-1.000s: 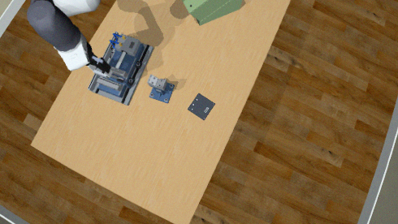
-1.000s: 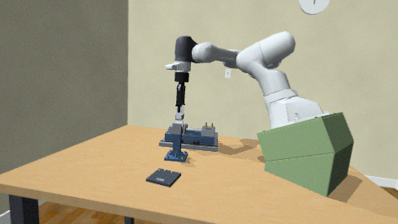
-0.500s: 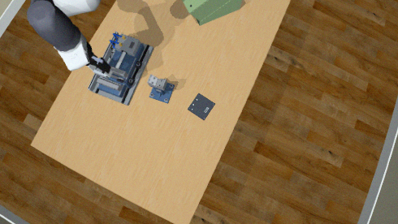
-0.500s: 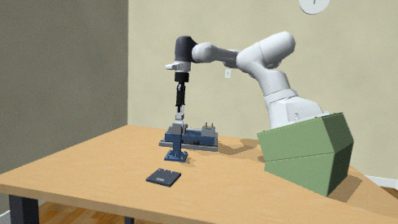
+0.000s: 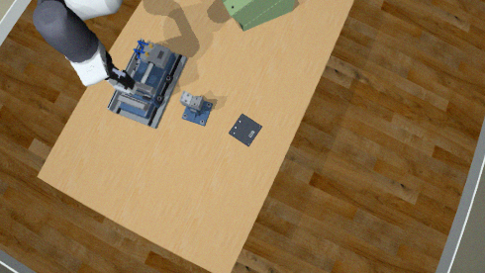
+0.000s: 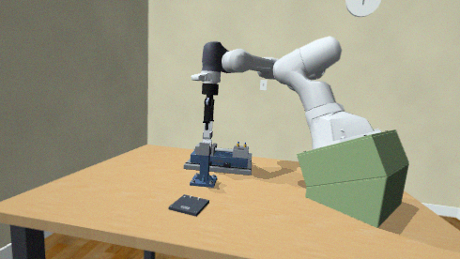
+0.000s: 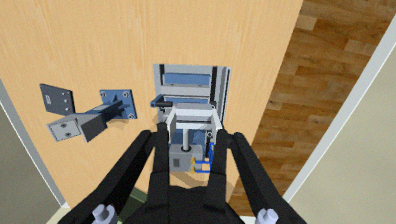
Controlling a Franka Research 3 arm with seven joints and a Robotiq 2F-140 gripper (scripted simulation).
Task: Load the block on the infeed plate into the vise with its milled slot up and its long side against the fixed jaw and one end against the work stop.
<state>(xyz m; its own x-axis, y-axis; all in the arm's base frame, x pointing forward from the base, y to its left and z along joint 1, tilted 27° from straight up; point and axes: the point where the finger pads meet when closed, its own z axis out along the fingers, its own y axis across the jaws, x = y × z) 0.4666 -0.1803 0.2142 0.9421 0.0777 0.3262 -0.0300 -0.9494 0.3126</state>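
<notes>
Right now the grey part is 2 cm below my hand. The rest, counted from my hand: vise: 13 cm below, 7 cm behind, 2 cm to the left; then dark work stop rod: 8 cm below, 7 cm to the left; then grey air cylinder: 16 cm behind, 9 cm below, 3 cm to the left.
</notes>
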